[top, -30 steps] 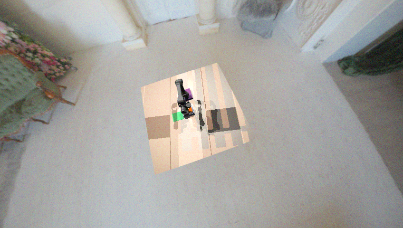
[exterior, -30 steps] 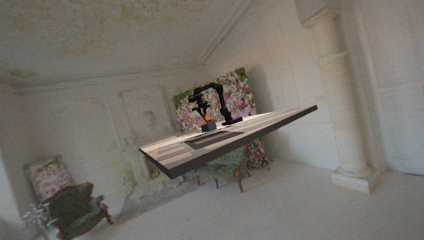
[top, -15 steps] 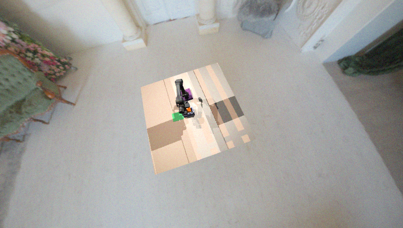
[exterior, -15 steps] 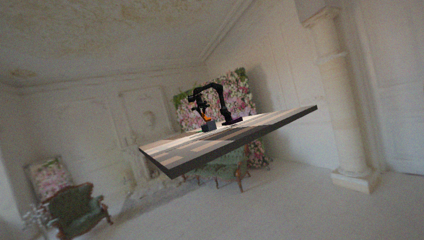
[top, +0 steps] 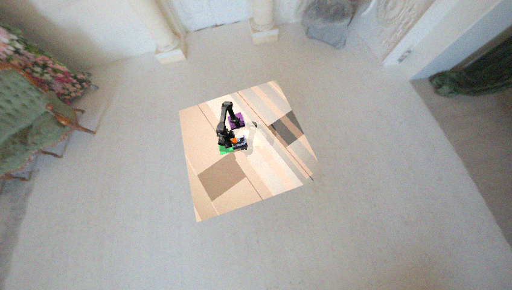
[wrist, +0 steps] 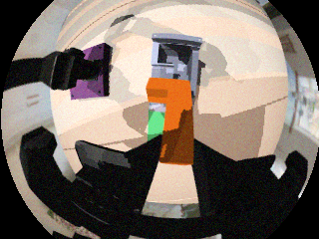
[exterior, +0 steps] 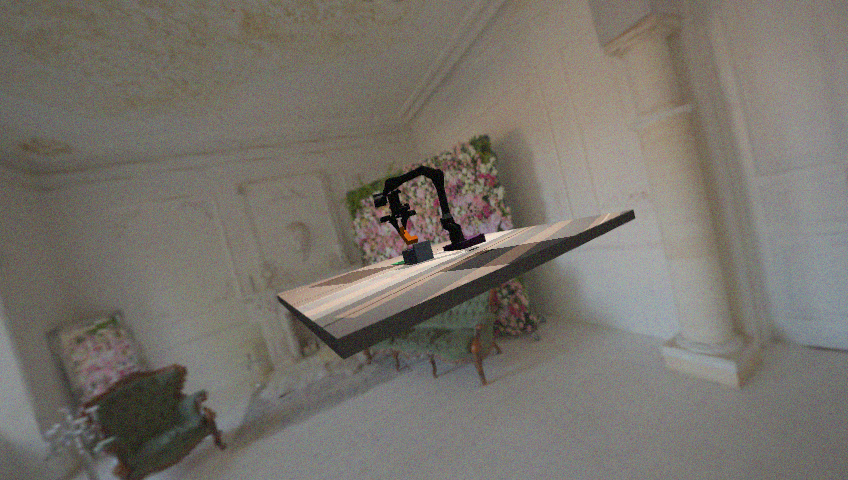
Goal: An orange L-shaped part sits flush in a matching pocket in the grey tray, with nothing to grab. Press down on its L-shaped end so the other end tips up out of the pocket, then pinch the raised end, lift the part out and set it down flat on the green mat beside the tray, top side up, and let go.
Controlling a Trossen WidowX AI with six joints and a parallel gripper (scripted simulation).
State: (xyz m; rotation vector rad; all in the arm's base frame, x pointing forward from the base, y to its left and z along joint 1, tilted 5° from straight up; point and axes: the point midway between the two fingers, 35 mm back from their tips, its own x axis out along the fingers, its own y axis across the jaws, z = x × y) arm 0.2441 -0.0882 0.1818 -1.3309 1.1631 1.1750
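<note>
Now: gripper tip 70 mm to the left of the green mat and 170 mm above it. The rest, counted from my gripper tip: grey tray (10 mm behind, 80 mm to the left, 170 mm below); then orange L-shaped part (20 mm behind, 30 mm to the left, 30 mm below).
</note>
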